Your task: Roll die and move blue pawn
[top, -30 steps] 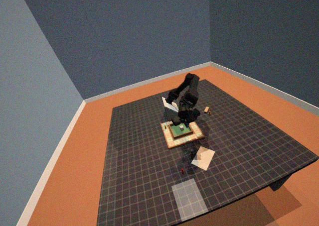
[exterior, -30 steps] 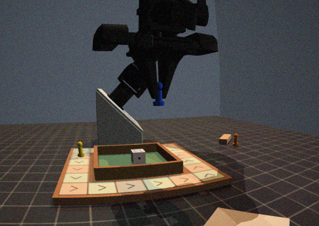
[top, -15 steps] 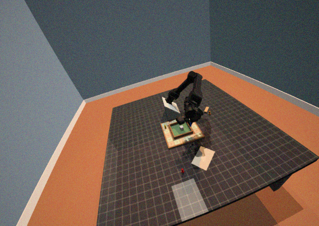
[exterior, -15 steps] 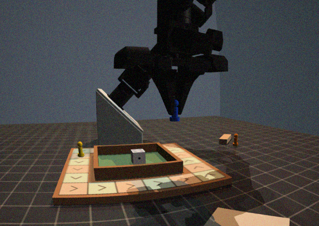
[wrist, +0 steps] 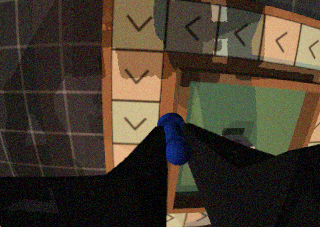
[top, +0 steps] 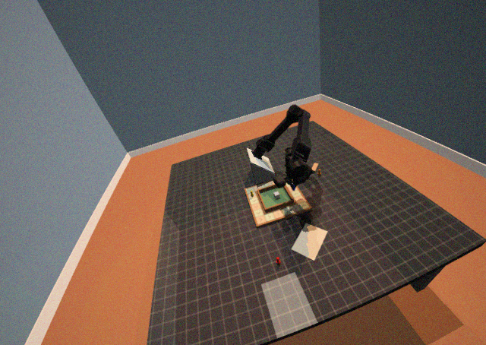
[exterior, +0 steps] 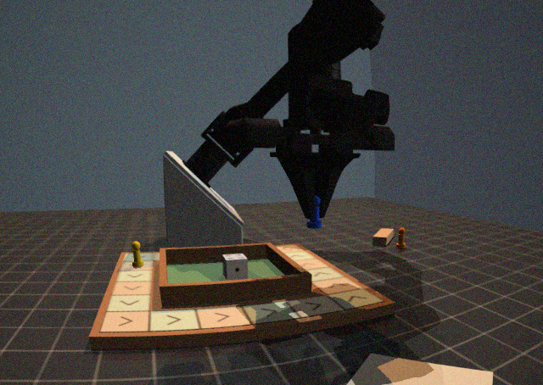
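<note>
Right now the die is 50 mm behind my gripper tip, 80 mm to the right of it and 60 mm below it. The rest, counted from my gripper tip: blue pawn: 10 mm above; yellow pawn: 120 mm behind, 200 mm to the right, 60 mm below; green tray: 50 mm behind, 90 mm to the right, 80 mm below.
</note>
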